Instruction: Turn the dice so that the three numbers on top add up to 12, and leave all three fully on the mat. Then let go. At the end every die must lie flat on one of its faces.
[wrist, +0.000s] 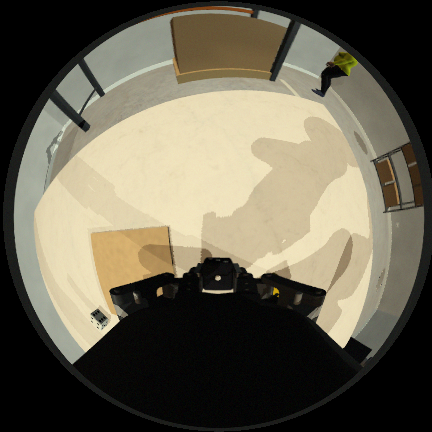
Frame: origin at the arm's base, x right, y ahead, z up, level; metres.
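Seen in the pictures: gripper, fingertip midpoint: (217, 271).
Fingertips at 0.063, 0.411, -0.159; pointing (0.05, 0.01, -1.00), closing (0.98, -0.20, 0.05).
Observation:
Offsets run from my fingertips to a thing's top centre, as dx, dy, dz. Level surfaces: height alone.
My gripper (217, 271) is shut on a black die @(+0.000, +0.001, +0.024) (217, 272), with a fingertip against each of its left and right sides. The die's large face towards the camera shows one white pip; a narrow side face shows at its upper edge. The die is to the right of the tan mat @(-0.122, -0.003, -0.003) (122, 247), whose lower part is hidden by the left finger and the gripper body. A white die @(-0.243, -0.085, +0.023) (99, 319) with black pips lies at the lower left, outside the visible mat. A yellow die @(+0.057, -0.039, +0.023) (275, 292) is mostly hidden behind the right finger; its top number cannot be read.
The pale table @(dz -0.007) (200, 150) stretches ahead, with arm shadows across it and the mat. Beyond the table are a large brown box (227, 45), dark posts, a seated person (340, 67) in a yellow top at the upper right, and a shelf unit (394, 182) at the right.

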